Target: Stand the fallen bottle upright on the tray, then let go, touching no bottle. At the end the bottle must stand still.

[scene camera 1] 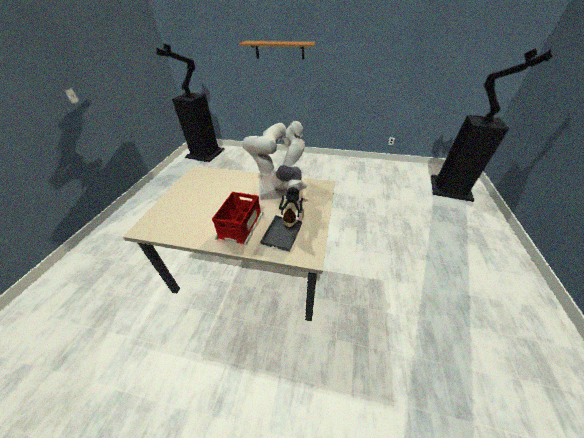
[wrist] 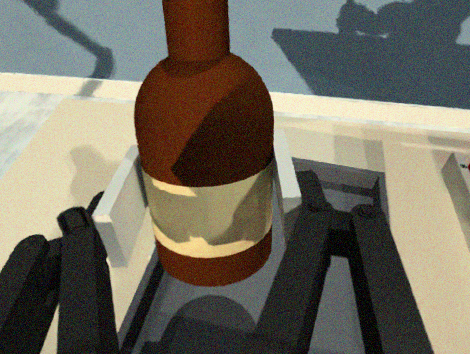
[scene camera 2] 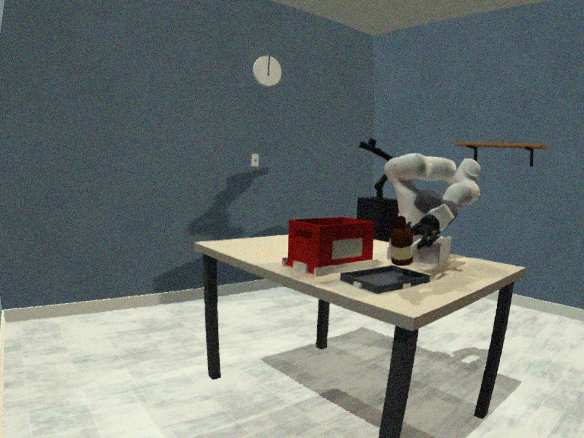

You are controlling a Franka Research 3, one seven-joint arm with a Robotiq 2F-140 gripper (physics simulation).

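Note:
The brown bottle (scene camera 1: 289,218) (scene camera 2: 401,237) (wrist: 205,115) with a cream label stands upright, or nearly so, between the two light finger pads. My gripper (scene camera 1: 290,213) (scene camera 2: 403,252) (wrist: 209,159) is shut on it from both sides at label height. The dark grey tray (scene camera 1: 276,239) (scene camera 2: 376,287) (wrist: 345,174) lies flat on the table below. In the wrist view the bottle's base shows over the tray, with a round shadow on the tray floor nearer the camera. The base appears a little above the tray; the exact gap is hard to tell.
A red crate (scene camera 1: 229,231) (scene camera 2: 310,247) stands beside the tray, with light strips at its foot. The light wooden table (scene camera 1: 175,215) (scene camera 2: 250,250) carries the arm's base behind the tray. The tray lies close to the table's front edge.

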